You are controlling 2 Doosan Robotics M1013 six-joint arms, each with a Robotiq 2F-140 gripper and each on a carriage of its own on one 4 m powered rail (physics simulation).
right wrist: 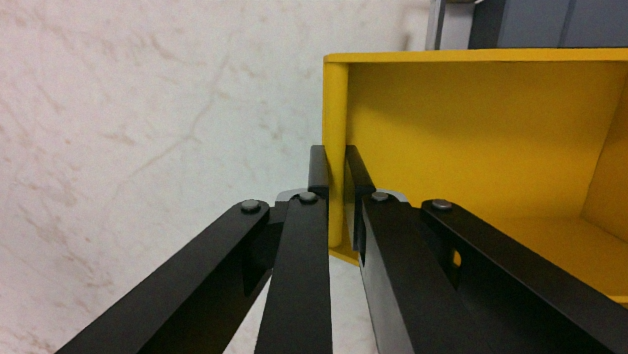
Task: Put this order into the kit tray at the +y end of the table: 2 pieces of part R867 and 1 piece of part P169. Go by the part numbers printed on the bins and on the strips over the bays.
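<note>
A yellow bin fills the right side of the right wrist view, its open inside facing the camera. The visible part of its inside shows bare yellow walls and floor. My right gripper is shut on the bin's left edge wall, with one finger outside it and the other inside. No printed part number can be read on the bin from here. The kit tray and loose parts R867 and P169 do not show in this view. My left gripper does not show in this view.
Dark blue-grey blocks stand beyond the bin's far wall at the upper right. A light grey upright piece stands beside them. A pale marbled table top lies to the left of the bin.
</note>
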